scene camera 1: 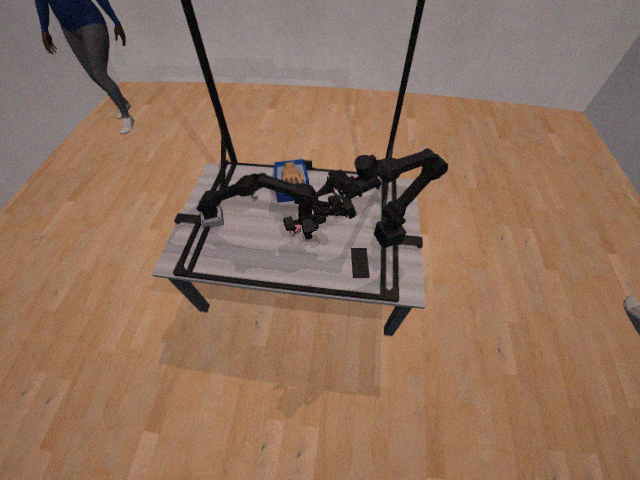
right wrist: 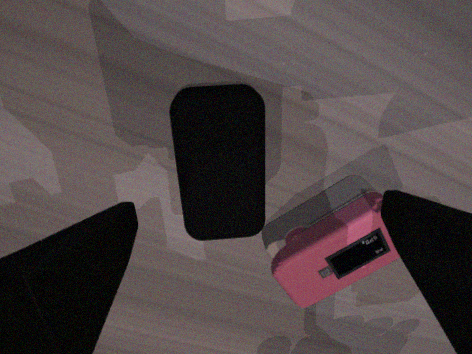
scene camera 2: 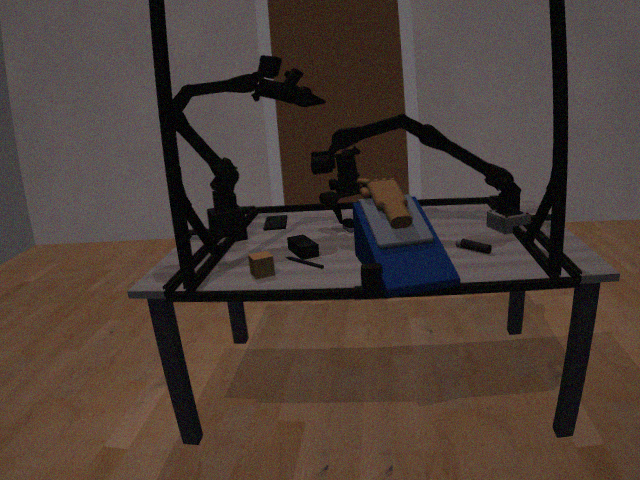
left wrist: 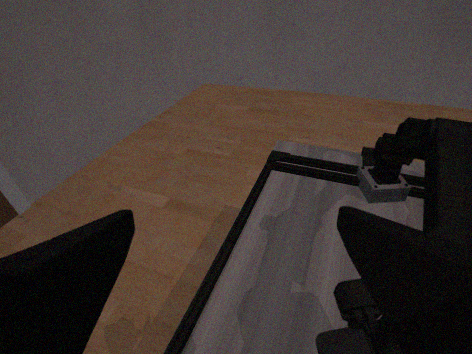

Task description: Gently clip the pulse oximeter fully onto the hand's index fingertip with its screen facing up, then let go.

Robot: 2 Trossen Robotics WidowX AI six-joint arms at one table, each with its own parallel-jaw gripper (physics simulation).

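Seen in the pictures: left gripper, fingertip midpoint: (scene camera 1: 318,204) (scene camera 2: 320,101) (left wrist: 237,218); right gripper, fingertip midpoint: (right wrist: 259,208); left arm's base, link origin: (scene camera 1: 391,227) (scene camera 2: 225,209); right arm's base, link origin: (scene camera 1: 210,213) (scene camera 2: 508,212) (left wrist: 383,176).
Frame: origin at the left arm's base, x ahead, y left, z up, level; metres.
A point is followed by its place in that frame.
Note:
The pink pulse oximeter (scene camera 1: 295,229) (right wrist: 332,255) {x 0.389, y -0.197, z -0.062 m} lies on the table with its dark screen facing up. The wooden hand (scene camera 1: 292,172) {x 0.325, y -0.410, z 0.088 m} (scene camera 2: 390,198) {x 0.318, y -0.463, z 0.067 m} rests on a grey pad on the blue sloped stand (scene camera 2: 421,268) {x 0.288, y -0.643, z -0.055 m}, apart from the oximeter. My right gripper (scene camera 1: 298,226) {x 0.360, y -0.171, z -0.061 m} (right wrist: 259,208) {x 0.360, y -0.171, z -0.061 m} points down, open, above the oximeter. In the right wrist view the right-hand fingertip overlaps the oximeter's end, and the oximeter is off-centre toward that finger. My left gripper (scene camera 2: 323,101) {x 0.348, y 0.001, z 0.303 m} (left wrist: 237,218) {x 0.348, y 0.001, z 0.303 m} is open and empty, raised high above the table. The index fingertip is too small to make out clearly.
A black rounded block (right wrist: 220,160) {x 0.349, y -0.151, z -0.062 m} lies near the oximeter. A black box (scene camera 2: 303,246) {x 0.132, y -0.321, z -0.060 m}, a pen (scene camera 2: 305,261) {x 0.119, y -0.363, z -0.086 m}, a wooden cube (scene camera 2: 261,265) {x -0.006, y -0.392, z -0.062 m}, a dark cylinder (scene camera 2: 474,245) {x 0.527, y -0.541, z -0.076 m} and a flat dark slab (scene camera 1: 359,262) {x 0.185, y 0.069, z -0.087 m} (scene camera 2: 275,222) {x 0.176, y 0.054, z -0.087 m} lie on the table. Both arms cross near the middle in scene camera 1.

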